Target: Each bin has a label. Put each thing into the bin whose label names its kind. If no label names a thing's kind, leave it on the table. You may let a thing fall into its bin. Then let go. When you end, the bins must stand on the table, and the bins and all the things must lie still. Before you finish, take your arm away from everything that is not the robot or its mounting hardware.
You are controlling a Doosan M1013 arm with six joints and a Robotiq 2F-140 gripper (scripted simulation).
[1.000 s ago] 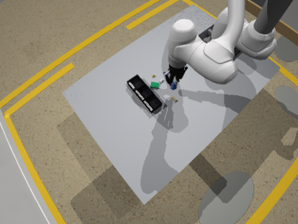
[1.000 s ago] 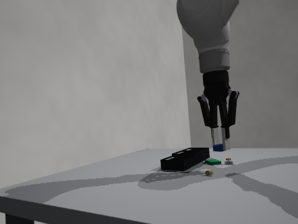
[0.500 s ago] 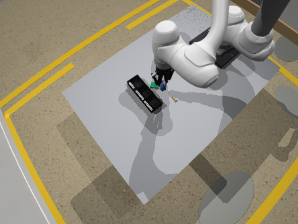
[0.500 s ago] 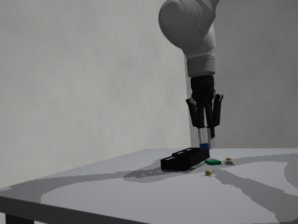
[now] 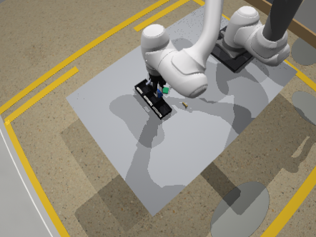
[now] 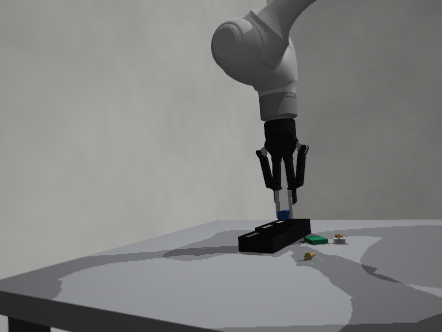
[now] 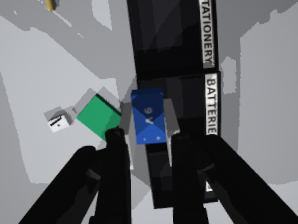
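The black bin tray is 30 mm ahead of my hand, 10 mm to the right of it and 70 mm below it. Round my hand: small white piece (110 mm behind, 30 mm to the right, 90 mm below); then flat green board (60 mm behind, 30 mm to the right, 90 mm below); then blue battery (10 mm to the right, 30 mm below).
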